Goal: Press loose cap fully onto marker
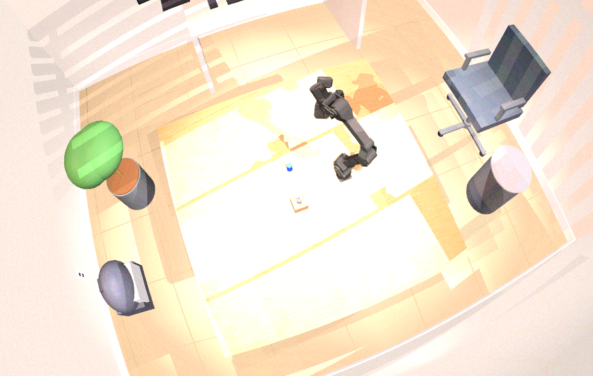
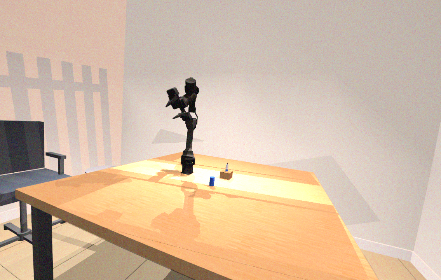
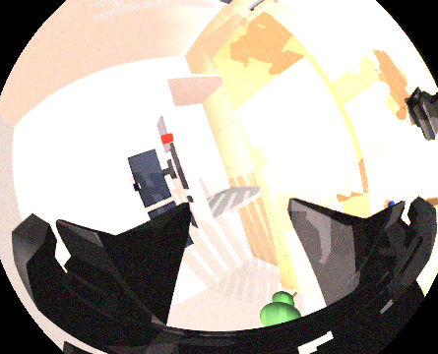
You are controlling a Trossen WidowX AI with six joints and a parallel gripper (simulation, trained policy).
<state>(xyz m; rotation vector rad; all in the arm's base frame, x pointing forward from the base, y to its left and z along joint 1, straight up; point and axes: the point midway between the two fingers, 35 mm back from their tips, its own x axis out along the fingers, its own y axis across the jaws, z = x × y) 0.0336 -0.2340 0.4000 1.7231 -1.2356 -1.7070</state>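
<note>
Right now my gripper tip is 360 mm above the blue cap, 210 mm short of it and 140 mm to the right of it. The rest, counted from my gripper tip: wooden holder block: 360 mm below, 330 mm to the left, 230 mm ahead.
</note>
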